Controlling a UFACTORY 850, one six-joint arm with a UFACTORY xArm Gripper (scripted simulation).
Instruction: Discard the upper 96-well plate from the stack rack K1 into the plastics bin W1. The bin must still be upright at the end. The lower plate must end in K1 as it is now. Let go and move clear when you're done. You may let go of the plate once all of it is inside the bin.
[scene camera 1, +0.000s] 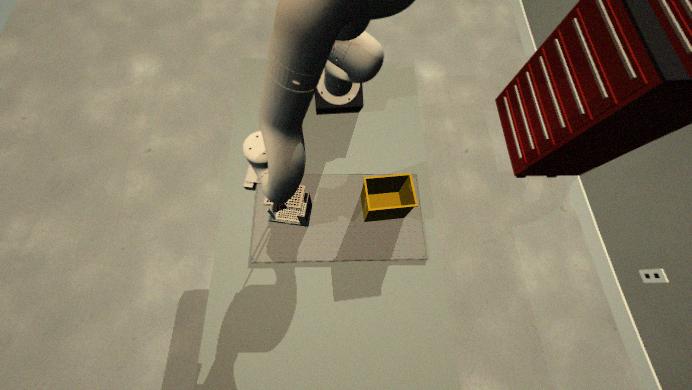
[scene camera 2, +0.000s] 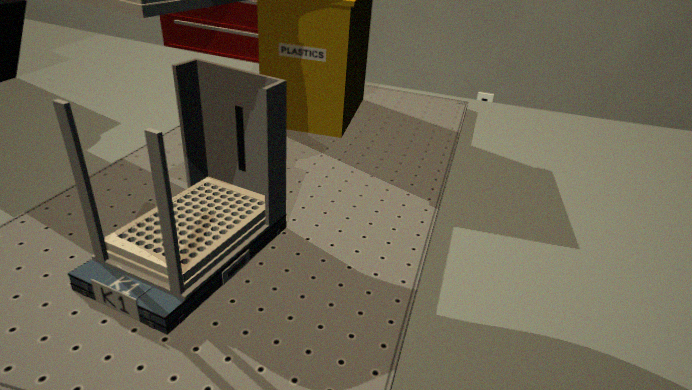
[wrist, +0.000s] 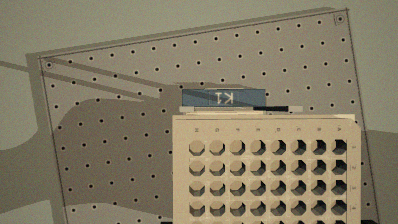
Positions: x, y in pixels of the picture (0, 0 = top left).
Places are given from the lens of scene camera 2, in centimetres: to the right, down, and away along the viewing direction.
yellow plastics bin W1 (scene camera 2: 323, 58): -3, -18, 61
